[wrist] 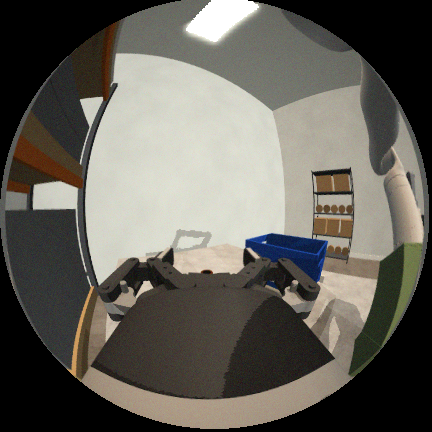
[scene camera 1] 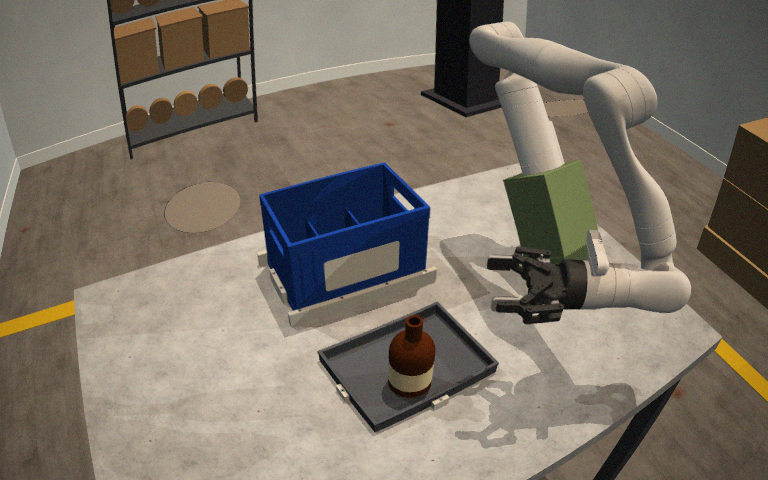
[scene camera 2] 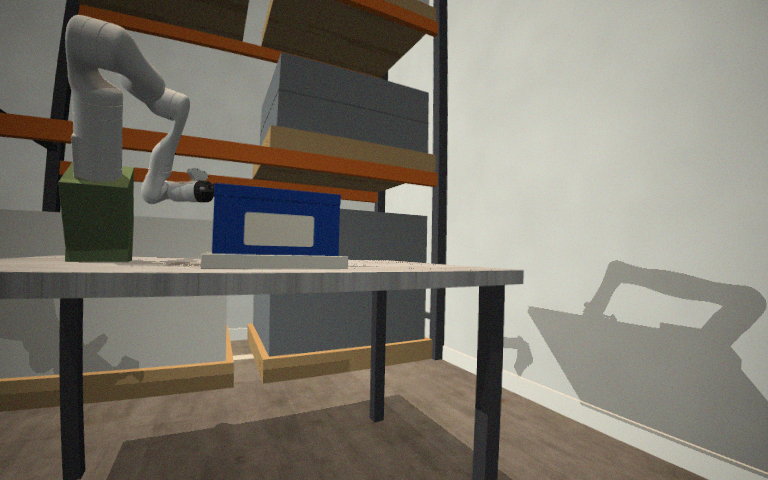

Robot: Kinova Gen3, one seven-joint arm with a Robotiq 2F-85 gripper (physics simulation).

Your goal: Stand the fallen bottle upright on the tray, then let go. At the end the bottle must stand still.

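Frame: origin at the arm's base, x back, y right, z up, level; millimetres.
Seen in the pictures: gripper, fingertip midpoint: (wrist: 208, 255) (scene camera 1: 489, 282); arm's base at its link origin: (scene camera 1: 542, 169) (scene camera 2: 99, 173).
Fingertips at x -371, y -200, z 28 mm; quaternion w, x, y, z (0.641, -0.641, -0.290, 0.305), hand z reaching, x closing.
Offsets run from my fingertips to a thing's top centre. "*": to the spot under its first point.
The brown bottle @[dz -77, dx -82, dy +63 mm] (scene camera 1: 411, 356) with a cream label stands upright on the dark grey tray @[dz -211, dx -59, dy +97 mm] (scene camera 1: 353, 376), near its front edge. In the wrist view a small part of the bottle's mouth @[dz -77, dx -82, dy +63 mm] (wrist: 206, 272) shows just above the gripper's body; the rest is hidden. My gripper (scene camera 1: 494, 284) (wrist: 207, 255) is open and empty. It is held level above the table, up and to the right of the bottle in scene camera 1, clear of it. In scene camera 2 the fingers, the bottle and the tray are hidden from sight.
A blue crate @[dz -62, dx -2, dy +380 mm] (scene camera 1: 362, 254) (scene camera 2: 277, 226) (wrist: 295, 252) stands behind the tray, between low pale rails (scene camera 1: 362, 297) (scene camera 2: 274, 261). The green pedestal (scene camera 1: 557, 215) (scene camera 2: 96, 220) (wrist: 390, 300) of the arm stands at the back right in scene camera 1. Small pale blocks @[* dz -223, dx -73, dy -7 mm] (scene camera 1: 440, 402) touch the tray's outer edges.
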